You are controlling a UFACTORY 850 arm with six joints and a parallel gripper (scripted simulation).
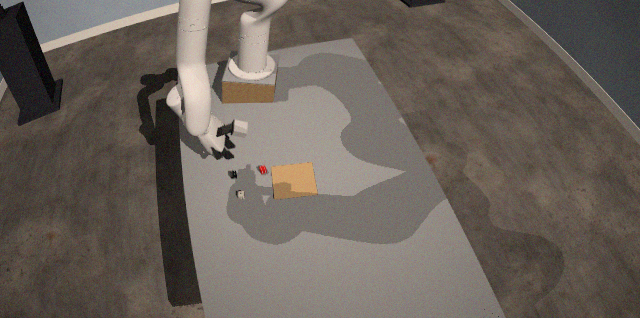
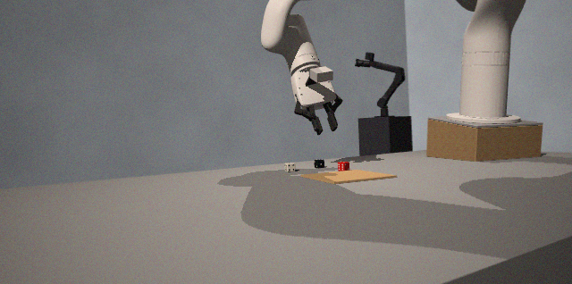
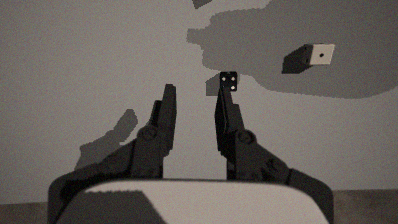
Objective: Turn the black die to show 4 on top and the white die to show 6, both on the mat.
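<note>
Right now my hand is 10 cm above the black die and 2 cm short of it. Also, from my hand: tan mat 18 cm to the left, 12 cm ahead, 11 cm below; then red die 10 cm to the left, 10 cm below, 4 cm ahead; then white die 12 cm ahead, 10 cm below, 1 cm to the right.
</note>
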